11 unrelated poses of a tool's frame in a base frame.
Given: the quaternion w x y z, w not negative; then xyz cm.
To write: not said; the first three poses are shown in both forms.
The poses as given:
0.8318, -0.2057, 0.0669, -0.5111, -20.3, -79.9, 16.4
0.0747, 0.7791, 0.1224, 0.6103, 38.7, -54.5, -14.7
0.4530, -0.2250, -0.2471, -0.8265, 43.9, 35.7, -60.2
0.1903, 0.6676, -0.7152, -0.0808, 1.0, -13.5, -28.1
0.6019, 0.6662, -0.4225, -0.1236, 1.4, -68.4, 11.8
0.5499, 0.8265, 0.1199, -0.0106, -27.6, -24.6, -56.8
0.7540, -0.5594, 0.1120, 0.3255, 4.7, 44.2, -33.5
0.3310, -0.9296, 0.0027, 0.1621, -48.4, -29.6, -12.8
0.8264, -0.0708, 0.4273, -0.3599, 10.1, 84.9, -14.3
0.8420, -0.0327, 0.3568, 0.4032, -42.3, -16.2, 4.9
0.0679, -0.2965, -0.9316, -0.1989, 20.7, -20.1, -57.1
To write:
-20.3, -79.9, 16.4, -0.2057, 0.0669, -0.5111, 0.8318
38.7, -54.5, -14.7, 0.7791, 0.1224, 0.6103, 0.0747
43.9, 35.7, -60.2, -0.2250, -0.2471, -0.8265, 0.4530
1.0, -13.5, -28.1, 0.6676, -0.7152, -0.0808, 0.1903
1.4, -68.4, 11.8, 0.6662, -0.4225, -0.1236, 0.6019
-27.6, -24.6, -56.8, 0.8265, 0.1199, -0.0106, 0.5499
4.7, 44.2, -33.5, -0.5594, 0.1120, 0.3255, 0.7540
-48.4, -29.6, -12.8, -0.9296, 0.0027, 0.1621, 0.3310
10.1, 84.9, -14.3, -0.0708, 0.4273, -0.3599, 0.8264
-42.3, -16.2, 4.9, -0.0327, 0.3568, 0.4032, 0.8420
20.7, -20.1, -57.1, -0.2965, -0.9316, -0.1989, 0.0679

